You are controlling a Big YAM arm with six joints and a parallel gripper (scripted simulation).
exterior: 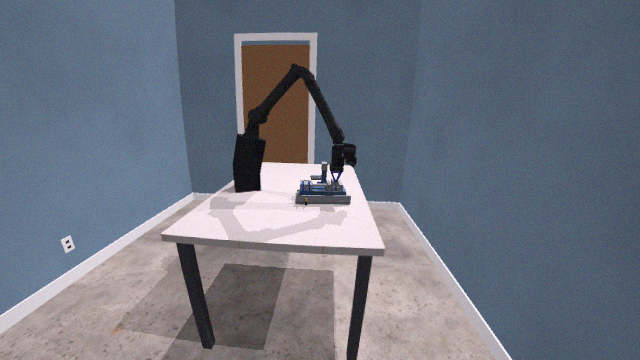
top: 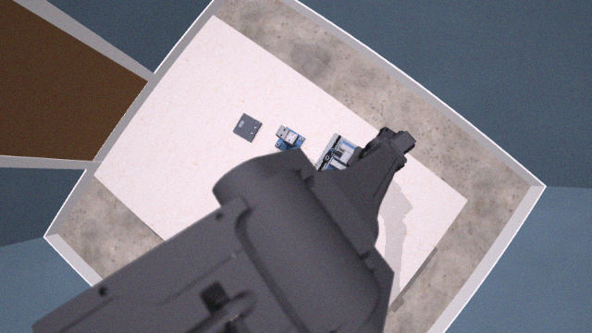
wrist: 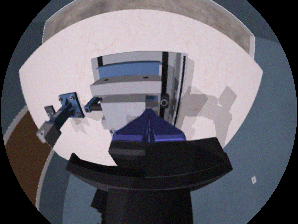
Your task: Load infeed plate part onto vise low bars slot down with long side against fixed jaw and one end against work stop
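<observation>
Now: hand 30 mm to the right of the part and 20 mm above it. From my hand the other things lie so: dark square plate: 450 mm to the left, 110 mm below, 40 mm behind.
</observation>
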